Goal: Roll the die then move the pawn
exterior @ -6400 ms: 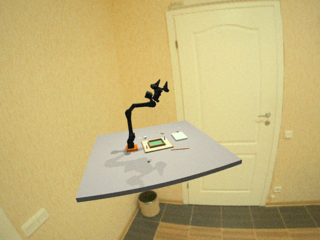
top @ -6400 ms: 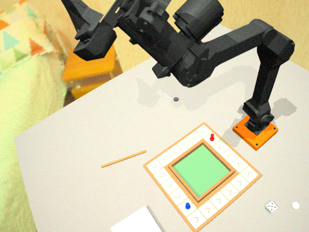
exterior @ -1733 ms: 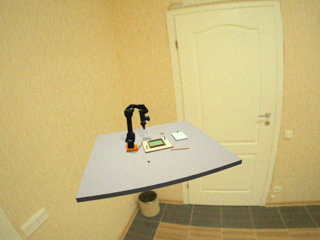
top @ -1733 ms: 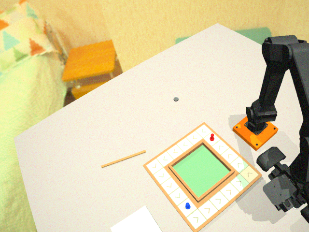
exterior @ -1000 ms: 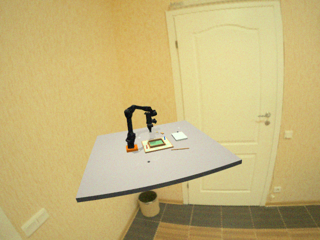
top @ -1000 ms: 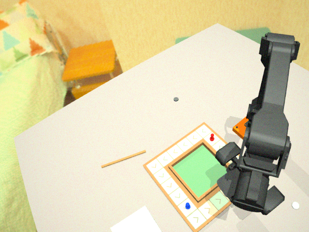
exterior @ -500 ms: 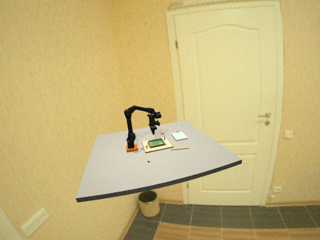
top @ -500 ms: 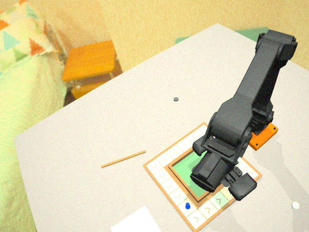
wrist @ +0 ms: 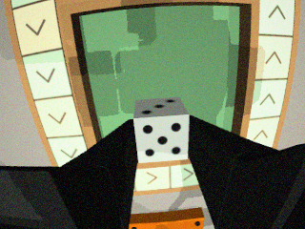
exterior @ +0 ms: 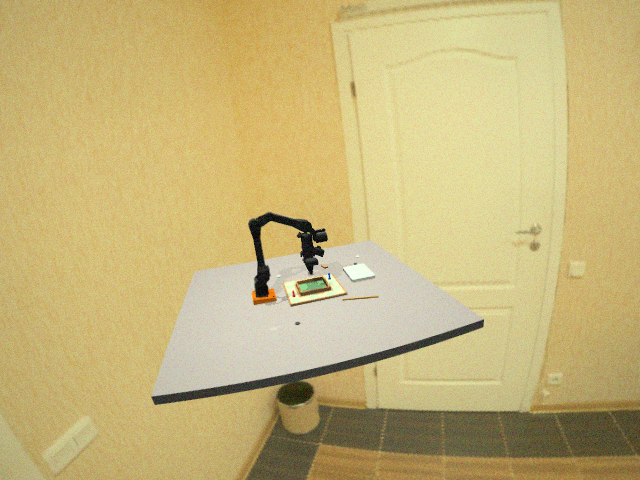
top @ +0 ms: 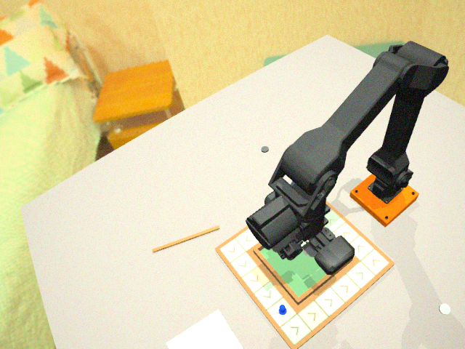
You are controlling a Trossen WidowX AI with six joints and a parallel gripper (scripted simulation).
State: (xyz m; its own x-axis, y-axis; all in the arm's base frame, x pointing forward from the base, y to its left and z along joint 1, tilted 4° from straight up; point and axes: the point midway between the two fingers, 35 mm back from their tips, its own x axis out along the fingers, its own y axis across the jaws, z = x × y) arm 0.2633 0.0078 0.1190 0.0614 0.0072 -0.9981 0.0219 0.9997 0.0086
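The red pawn is 11 cm behind my gripper tip, 8 cm to the right of it and 6 cm below it. Also, from my gripper tip: white die: right at my gripper tip; then green tray: 1 cm to the right, 8 cm below; then blue pawn: 11 cm ahead, 5 cm to the left, 6 cm below.
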